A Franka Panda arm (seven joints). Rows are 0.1 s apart.
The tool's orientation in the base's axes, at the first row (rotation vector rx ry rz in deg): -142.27 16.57 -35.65
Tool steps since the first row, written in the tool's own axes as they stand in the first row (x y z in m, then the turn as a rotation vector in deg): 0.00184 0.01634 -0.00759 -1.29 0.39 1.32; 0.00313 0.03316 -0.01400 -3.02 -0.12 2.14; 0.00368 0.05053 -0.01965 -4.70 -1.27 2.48; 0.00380 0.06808 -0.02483 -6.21 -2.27 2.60; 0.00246 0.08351 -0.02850 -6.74 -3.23 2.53
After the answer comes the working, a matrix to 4 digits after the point.
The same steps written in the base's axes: -0.00326 -0.01756 -0.00298 -0.50 0.72 -1.67; -0.00646 -0.03479 -0.00731 -1.57 2.09 -2.62; -0.00997 -0.05187 -0.01279 -2.78 3.75 -2.84; -0.01363 -0.06873 -0.01887 -3.97 5.12 -2.92; -0.01767 -0.08267 -0.02540 -4.39 6.05 -2.52
The tool's axes in the first row as the columns of a matrix, in the base's axes (rounded; the answer above uses it unrounded):
0.8692 -0.0702 0.4895
-0.3290 -0.8211 0.4664
0.3692 -0.5665 -0.7368

